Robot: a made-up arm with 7 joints.
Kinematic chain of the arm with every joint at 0, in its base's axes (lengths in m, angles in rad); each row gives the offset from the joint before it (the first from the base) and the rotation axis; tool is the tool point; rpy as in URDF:
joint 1: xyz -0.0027 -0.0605 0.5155 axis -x
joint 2: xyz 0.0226 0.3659 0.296 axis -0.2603 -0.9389 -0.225
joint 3: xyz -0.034 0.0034 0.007 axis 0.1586 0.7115 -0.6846
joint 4: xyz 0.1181 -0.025 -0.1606 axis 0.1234 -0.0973 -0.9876
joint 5: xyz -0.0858 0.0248 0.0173 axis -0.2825 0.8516 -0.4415
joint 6: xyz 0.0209 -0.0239 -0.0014 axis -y
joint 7: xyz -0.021 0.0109 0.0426 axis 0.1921 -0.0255 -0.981
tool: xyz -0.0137 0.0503 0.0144 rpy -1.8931 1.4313 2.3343
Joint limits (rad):
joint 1: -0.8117..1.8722
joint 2: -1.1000..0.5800
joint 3: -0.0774..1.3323
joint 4: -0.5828..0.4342
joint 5: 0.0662..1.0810
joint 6: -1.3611..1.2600
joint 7: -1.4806..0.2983
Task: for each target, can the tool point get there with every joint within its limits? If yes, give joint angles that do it. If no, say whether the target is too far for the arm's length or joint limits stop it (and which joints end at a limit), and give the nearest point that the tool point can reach.
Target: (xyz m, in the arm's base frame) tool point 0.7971 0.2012 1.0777
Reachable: no: too far | nearest point 0.1883 0.1180 0.8990 | short by 0.640 m
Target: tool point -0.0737 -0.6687 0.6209
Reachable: no: joint limits stop it (at a limit: joint 1, joint 2, joint 4, joint 5, joint 7) | nearest point -0.1229 -0.1212 0.9584 | short by 0.645 m
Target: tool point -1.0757 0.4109 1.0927
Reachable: no: too far | nearest point -0.2165 0.2604 0.9084 | short by 0.892 m
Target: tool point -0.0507 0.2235 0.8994
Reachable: yes | joints -0.5411 0.0486 0.6666 0.0317 0.5166 0.9183 -0.3116
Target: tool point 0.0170 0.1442 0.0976
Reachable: yes | joints 1.5852 -0.0065 0.4586 0.2450 0.8207 0.0446 -0.8695
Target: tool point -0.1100 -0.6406 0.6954
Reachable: no: joint limits stop it (at a limit: joint 1, joint 2, joint 4, joint 5, joint 7) | nearest point -0.1283 -0.1297 0.9724 | short by 0.581 m
